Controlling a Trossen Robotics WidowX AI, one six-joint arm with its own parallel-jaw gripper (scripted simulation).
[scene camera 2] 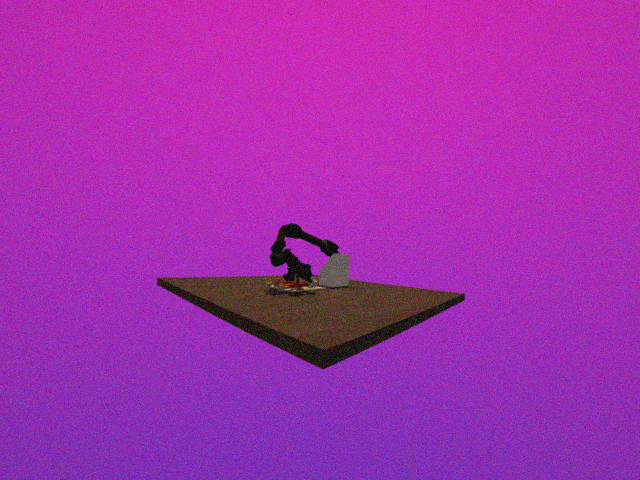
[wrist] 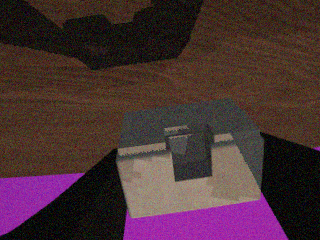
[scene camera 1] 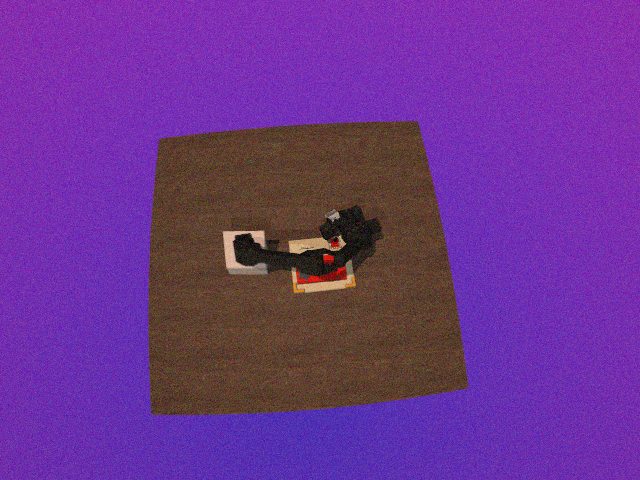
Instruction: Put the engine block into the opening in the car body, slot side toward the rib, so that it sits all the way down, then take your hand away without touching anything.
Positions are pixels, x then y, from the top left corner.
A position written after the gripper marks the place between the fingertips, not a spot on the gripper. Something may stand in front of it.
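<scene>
The gripper [scene camera 1: 331,215] is carrying an engine block [wrist: 170,159].
</scene>
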